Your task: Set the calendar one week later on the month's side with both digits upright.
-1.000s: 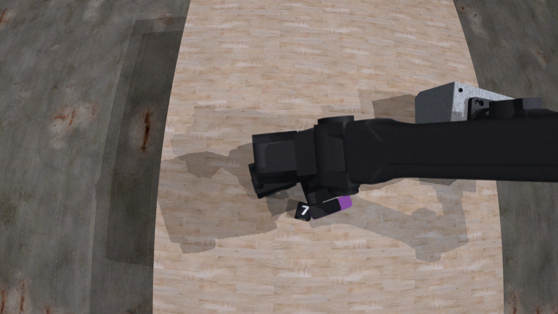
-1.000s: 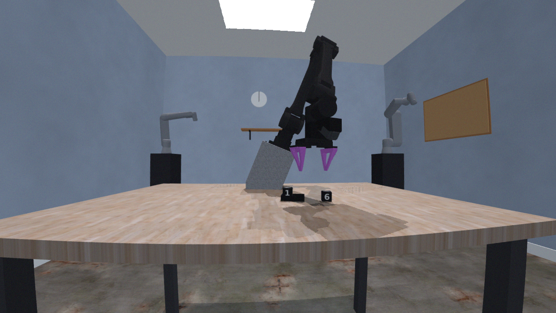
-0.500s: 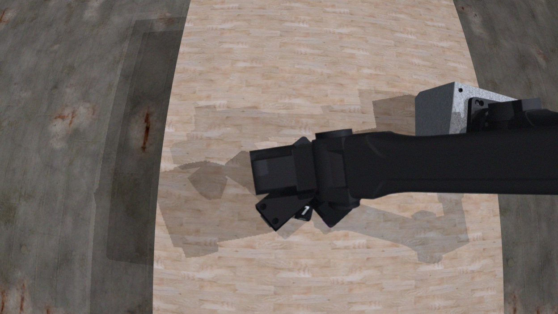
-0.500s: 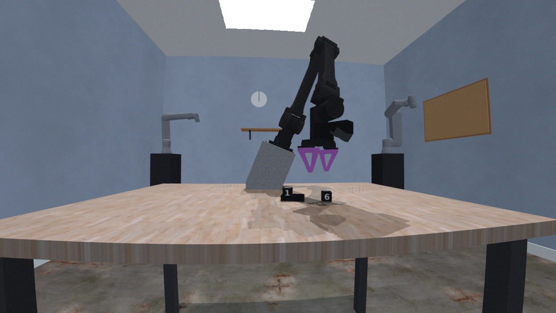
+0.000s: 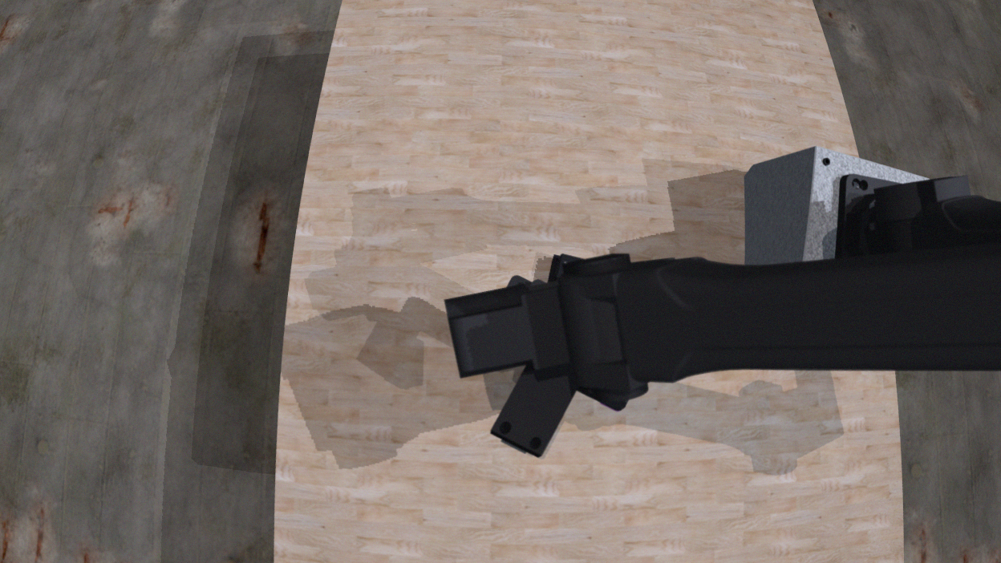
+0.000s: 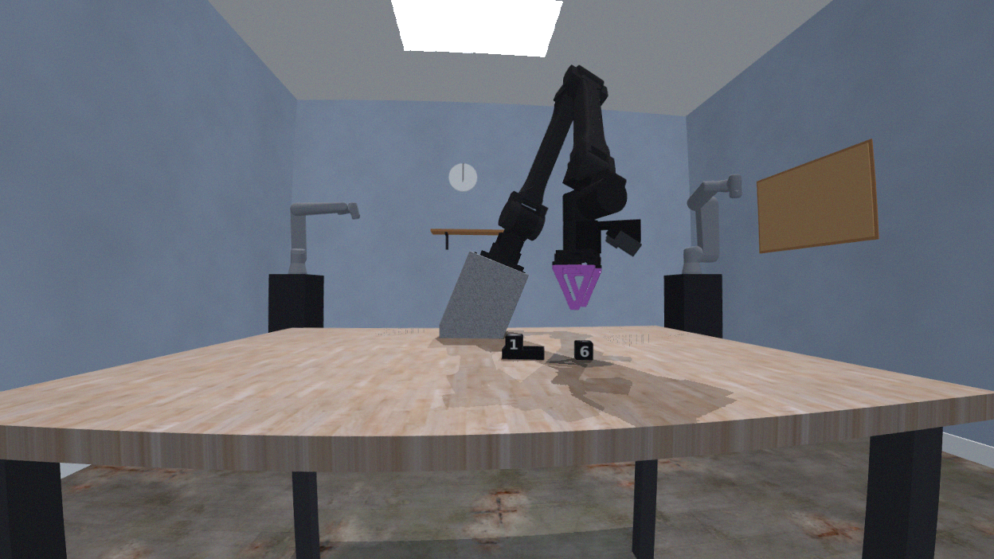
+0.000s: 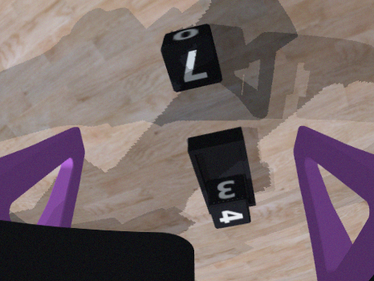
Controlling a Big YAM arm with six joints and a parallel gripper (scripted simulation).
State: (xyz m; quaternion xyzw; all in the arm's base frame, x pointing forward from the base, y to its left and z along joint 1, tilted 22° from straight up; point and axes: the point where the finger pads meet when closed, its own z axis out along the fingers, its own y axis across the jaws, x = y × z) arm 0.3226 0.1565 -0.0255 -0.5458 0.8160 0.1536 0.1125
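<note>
The black cube is 10 mm to the left of my hand and 80 mm below it. Round my hand: black tray: 10 mm behind, 100 mm to the right, 90 mm below.
</note>
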